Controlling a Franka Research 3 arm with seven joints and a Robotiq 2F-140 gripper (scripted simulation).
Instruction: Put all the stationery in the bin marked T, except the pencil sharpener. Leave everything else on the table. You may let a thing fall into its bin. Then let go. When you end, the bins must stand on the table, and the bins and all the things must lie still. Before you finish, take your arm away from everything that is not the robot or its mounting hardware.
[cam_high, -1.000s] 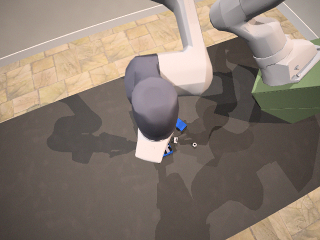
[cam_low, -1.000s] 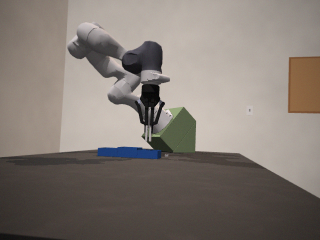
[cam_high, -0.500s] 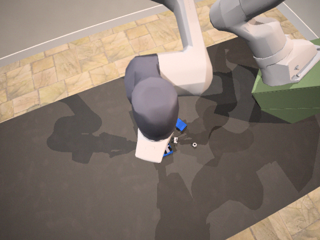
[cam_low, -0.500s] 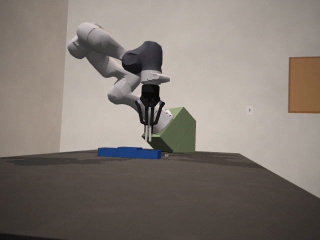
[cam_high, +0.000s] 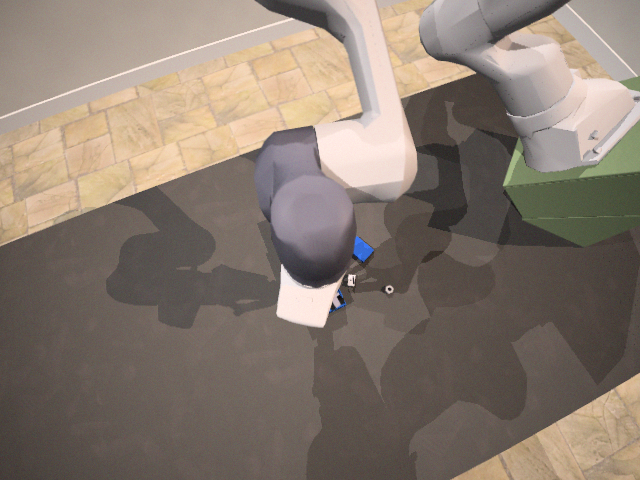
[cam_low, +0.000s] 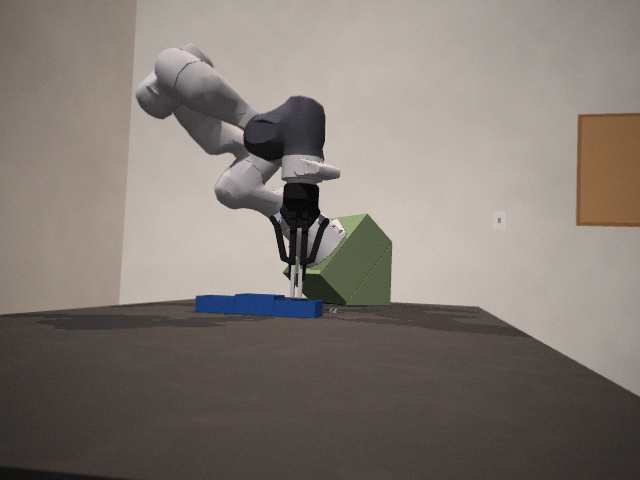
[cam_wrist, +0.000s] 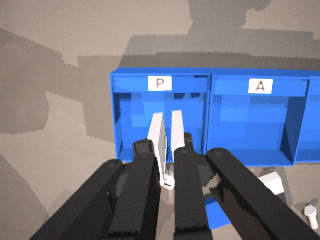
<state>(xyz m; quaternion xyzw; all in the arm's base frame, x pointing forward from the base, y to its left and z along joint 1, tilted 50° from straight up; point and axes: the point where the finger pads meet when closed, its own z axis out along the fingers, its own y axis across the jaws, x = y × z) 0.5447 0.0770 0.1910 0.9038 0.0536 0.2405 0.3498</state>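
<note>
Now: the black-and-white block 12 cm behind my hand, 10 cm to the right of it and 6 cm below it. Round my hand: nut: 13 cm behind, 9 cm to the left, 7 cm below; blue bin: 1 cm behind, 7 cm to the right, 5 cm below; flat blue block: 13 cm behind, 3 cm to the right, 7 cm below.
</note>
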